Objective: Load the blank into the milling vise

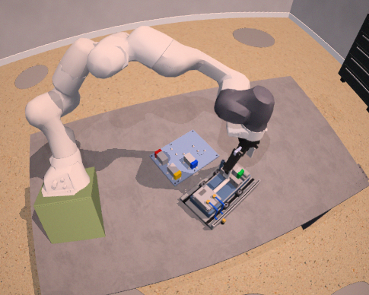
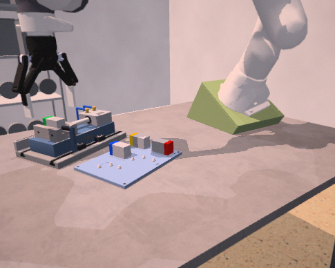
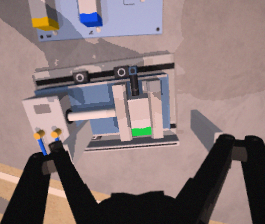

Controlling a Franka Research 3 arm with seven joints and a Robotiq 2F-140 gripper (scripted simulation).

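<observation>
My hand is 5 cm above the green-ended blank. The rest, counted from my hand: blue-ended blank 15 cm behind, 14 cm to the left, 12 cm below; then fixed jaw 2 cm ahead, 1 cm to the left, 7 cm below; then black work stop rod 2 cm behind, 4 cm to the left, 6 cm below.
</observation>
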